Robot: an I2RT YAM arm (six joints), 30 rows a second.
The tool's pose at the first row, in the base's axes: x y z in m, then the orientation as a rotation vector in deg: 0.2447, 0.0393, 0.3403, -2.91, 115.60, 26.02
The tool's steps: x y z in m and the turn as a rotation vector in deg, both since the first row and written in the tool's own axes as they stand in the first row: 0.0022, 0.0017, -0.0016, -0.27, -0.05, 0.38; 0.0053, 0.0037, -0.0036, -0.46, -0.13, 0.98; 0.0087, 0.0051, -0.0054, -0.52, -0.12, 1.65; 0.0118, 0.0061, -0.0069, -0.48, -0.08, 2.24; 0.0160, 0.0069, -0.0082, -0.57, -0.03, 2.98; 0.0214, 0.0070, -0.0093, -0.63, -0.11, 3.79; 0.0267, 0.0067, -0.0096, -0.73, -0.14, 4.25; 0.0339, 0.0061, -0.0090, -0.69, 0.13, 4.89; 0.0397, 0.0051, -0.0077, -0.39, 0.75, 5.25; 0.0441, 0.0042, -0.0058, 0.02, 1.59, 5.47; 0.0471, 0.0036, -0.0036, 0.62, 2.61, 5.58; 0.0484, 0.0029, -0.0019, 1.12, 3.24, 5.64; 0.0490, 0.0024, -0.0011, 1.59, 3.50, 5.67; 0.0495, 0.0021, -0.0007, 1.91, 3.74, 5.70; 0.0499, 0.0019, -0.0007, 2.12, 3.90, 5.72
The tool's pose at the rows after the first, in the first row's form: 0.2419, 0.0407, 0.3395, -2.68, 115.53, 26.53; 0.2383, 0.0424, 0.3383, -2.18, 115.47, 27.10; 0.2348, 0.0436, 0.3365, -1.54, 115.54, 27.58; 0.2318, 0.0445, 0.3347, -0.93, 115.64, 27.92; 0.2285, 0.0455, 0.3318, -0.25, 115.74, 28.48; 0.2250, 0.0460, 0.3276, 0.55, 115.71, 29.05; 0.2223, 0.0465, 0.3231, 0.96, 115.70, 29.44; 0.2195, 0.0473, 0.3164, 1.58, 116.02, 29.82; 0.2181, 0.0477, 0.3106, 1.99, 116.73, 29.78; 0.2178, 0.0482, 0.3058, 2.28, 117.66, 29.56; 0.2184, 0.0488, 0.3021, 2.54, 118.81, 29.09; 0.2194, 0.0490, 0.3001, 2.77, 119.54, 28.65; 0.2199, 0.0489, 0.2991, 3.04, 119.90, 28.20; 0.2200, 0.0488, 0.2984, 3.22, 120.21, 27.91; 0.2199, 0.0487, 0.2980, 3.34, 120.41, 27.71
